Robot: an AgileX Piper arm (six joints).
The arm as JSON. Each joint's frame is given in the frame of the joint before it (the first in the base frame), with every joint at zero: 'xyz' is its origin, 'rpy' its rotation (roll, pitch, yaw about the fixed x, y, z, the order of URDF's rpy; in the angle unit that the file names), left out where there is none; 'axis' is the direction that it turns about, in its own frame. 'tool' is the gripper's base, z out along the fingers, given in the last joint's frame.
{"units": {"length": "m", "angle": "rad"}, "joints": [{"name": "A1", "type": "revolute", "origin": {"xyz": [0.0, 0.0, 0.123]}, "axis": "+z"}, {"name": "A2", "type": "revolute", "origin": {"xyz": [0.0, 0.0, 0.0], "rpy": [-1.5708, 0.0, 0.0]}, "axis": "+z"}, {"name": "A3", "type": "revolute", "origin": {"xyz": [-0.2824, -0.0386, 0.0]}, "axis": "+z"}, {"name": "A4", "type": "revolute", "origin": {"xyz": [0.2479, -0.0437, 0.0], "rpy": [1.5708, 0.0, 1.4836]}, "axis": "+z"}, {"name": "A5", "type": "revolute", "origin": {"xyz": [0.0, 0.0, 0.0], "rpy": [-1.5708, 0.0, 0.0]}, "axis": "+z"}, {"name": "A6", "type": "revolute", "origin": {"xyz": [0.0, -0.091, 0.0], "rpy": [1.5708, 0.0, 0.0]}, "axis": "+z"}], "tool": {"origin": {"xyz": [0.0, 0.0, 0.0]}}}
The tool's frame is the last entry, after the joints.
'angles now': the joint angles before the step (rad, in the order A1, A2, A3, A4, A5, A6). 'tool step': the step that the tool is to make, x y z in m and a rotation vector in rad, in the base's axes. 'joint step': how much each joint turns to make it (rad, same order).
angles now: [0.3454, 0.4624, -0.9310, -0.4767, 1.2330, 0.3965]
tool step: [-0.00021, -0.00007, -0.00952, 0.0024, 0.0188, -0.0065]
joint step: [-0.0001, -0.0152, 0.0373, 0.0001, 0.0000, 0.0119]
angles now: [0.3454, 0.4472, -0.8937, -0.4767, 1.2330, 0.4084]
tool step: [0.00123, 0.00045, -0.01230, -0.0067, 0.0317, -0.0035]
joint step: [-0.0001, -0.0120, 0.0468, 0.0001, 0.0000, 0.0061]
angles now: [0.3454, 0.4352, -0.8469, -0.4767, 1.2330, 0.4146]
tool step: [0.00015, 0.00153, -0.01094, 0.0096, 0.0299, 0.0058]
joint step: [0.0001, -0.0124, 0.0392, 0.0181, 0.0000, 0.0046]
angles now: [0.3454, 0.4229, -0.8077, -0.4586, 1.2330, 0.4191]
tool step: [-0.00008, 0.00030, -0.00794, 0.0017, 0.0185, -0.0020]
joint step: [0.0002, -0.0101, 0.0295, 0.0040, 0.0001, 0.0064]
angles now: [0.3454, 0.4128, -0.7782, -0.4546, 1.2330, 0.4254]
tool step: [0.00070, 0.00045, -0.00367, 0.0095, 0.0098, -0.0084]
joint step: [0.0000, -0.0007, 0.0130, 0.0024, 0.0000, 0.0151]
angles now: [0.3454, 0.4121, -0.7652, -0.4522, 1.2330, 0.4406]
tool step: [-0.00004, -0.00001, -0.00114, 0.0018, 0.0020, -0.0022]
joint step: [0.0000, -0.0016, 0.0043, 0.0001, 0.0000, 0.0035]
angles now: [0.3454, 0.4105, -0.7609, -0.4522, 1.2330, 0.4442]
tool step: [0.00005, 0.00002, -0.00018, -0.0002, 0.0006, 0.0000]
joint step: [0.0000, 0.0000, 0.0007, 0.0000, -0.0001, 0.0000]
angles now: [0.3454, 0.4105, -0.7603, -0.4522, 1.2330, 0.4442]
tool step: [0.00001, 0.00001, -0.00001, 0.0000, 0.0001, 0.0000]
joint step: [-0.0002, 0.0001, 0.0000, 0.0001, 0.0000, -0.0001]
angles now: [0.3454, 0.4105, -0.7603, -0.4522, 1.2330, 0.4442]
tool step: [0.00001, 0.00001, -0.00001, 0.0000, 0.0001, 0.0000]
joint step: [-0.0002, 0.0001, 0.0000, 0.0001, 0.0000, -0.0001]
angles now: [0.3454, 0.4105, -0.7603, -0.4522, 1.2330, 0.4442]
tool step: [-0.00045, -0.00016, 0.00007, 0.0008, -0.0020, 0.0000]
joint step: [0.0001, -0.0022, 0.0000, 0.0000, 0.0001, 0.0001]
